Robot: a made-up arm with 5 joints.
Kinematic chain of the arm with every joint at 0, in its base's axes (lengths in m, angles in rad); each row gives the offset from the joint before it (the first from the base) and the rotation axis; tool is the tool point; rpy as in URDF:
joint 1: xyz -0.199 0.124 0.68 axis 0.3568 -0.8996 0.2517
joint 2: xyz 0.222 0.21 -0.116 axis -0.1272 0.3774 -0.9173
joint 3: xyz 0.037 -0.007 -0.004 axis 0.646 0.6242 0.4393
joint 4: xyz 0 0.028 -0.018 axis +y
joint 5: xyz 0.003 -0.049 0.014 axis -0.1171 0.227 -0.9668
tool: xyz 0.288 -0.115 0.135 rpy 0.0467 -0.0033 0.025
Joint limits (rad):
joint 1: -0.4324..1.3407
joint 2: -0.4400..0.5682
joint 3: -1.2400..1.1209
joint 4: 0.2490..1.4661
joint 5: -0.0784..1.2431
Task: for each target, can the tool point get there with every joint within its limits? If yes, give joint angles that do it. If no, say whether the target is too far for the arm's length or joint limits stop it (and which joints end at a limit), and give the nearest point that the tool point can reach.
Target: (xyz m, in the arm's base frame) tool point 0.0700 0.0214 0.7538
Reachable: yes | joints -0.0647 0.4144 -0.5935 0.3774 0.6944
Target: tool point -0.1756 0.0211 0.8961
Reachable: yes | joints 1.1682 0.0641 -0.9577 0.7369 0.9869
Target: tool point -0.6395 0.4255 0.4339
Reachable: no: joint limits stop it (at a limit: joint 1, joint 2, joint 3, joint 4, joint 5) | nearest point -0.4163 0.2037 0.8035 | short by 0.485 m
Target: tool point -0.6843 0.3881 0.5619
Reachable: no: joint limits stop it (at a limit: joint 1, joint 2, joint 3, joint 4, joint 5) | nearest point -0.4163 0.2037 0.8035 | short by 0.405 m
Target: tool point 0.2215 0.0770 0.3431
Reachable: yes | joints 0.0015 0.3729 0.5832 0.5408 0.5447
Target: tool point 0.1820 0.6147 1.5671
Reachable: no: too far | nearest point 0.0315 0.4819 1.2299 | short by 0.392 m
